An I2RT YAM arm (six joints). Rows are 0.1 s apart.
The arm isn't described. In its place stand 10 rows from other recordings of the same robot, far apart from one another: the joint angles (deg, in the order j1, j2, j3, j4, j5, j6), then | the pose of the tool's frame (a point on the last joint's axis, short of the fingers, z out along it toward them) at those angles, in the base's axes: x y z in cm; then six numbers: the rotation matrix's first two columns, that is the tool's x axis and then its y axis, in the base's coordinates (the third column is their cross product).
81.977, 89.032, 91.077, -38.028, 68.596, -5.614 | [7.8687 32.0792 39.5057 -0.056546 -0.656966 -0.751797 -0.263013 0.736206 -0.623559]
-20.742, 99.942, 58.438, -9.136, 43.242, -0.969 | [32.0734 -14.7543 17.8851 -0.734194 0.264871 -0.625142 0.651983 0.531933 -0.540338]
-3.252, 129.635, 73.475, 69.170, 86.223, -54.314 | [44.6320 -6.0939 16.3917 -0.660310 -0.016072 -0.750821 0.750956 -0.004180 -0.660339]
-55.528, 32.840, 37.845, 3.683, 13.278, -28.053 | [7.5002 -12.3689 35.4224 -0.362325 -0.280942 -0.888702 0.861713 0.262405 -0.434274]
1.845, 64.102, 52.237, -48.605, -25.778, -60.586 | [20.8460 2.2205 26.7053 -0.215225 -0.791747 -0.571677 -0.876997 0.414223 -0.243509]
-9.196, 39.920, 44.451, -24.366, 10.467, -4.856 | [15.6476 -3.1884 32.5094 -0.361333 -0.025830 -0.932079 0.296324 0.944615 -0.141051]
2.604, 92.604, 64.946, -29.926, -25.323, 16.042 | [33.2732 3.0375 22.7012 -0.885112 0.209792 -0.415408 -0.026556 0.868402 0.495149]
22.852, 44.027, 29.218, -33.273, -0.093, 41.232 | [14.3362 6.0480 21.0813 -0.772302 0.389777 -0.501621 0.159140 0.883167 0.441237]
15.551, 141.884, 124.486, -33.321, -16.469, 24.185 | [52.5139 15.6614 17.6750 -0.856431 0.169475 -0.487652 -0.086764 0.883898 0.459561]
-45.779, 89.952, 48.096, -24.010, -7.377, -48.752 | [20.3429 -20.2484 15.8961 -0.926473 -0.117113 -0.357677 -0.034082 0.972556 -0.230160]
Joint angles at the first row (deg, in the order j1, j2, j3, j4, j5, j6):
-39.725 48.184 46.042 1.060 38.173 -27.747
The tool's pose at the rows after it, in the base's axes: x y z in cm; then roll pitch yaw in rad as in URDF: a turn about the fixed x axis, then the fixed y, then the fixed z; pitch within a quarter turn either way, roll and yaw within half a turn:
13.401, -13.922, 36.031, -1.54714, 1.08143, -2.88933
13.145, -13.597, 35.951, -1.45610, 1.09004, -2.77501
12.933, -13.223, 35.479, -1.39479, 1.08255, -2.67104
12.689, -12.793, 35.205, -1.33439, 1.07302, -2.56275
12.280, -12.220, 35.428, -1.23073, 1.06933, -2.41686
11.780, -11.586, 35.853, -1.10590, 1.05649, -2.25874
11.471, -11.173, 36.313, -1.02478, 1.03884, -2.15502
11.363, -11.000, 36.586, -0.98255, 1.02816, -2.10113
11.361, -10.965, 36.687, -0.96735, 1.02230, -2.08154
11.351, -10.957, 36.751, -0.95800, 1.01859, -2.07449
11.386, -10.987, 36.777, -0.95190, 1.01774, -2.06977
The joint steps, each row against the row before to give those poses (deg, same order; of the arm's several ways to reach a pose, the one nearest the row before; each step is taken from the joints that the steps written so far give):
0.000 -0.460 -0.635 2.055 -1.157 -0.765
-0.045 -1.442 -1.791 3.256 -2.014 -1.006
0.001 -1.616 -2.294 2.535 -2.927 -1.049
0.000 -1.683 -1.793 1.881 -3.257 -0.830
0.000 -2.012 -1.160 2.055 -3.234 -0.394
0.001 -2.098 -0.939 2.426 -2.951 -0.415
-0.001 -1.161 -0.197 1.550 -2.077 -0.372
0.000 -0.369 0.000 0.985 -1.092 -0.131
0.000 -0.002 0.001 0.543 -0.438 -0.131
-0.001 0.024 -0.002 0.398 0.000 -0.174
0.003 0.153 0.002 0.348 0.024 -0.023

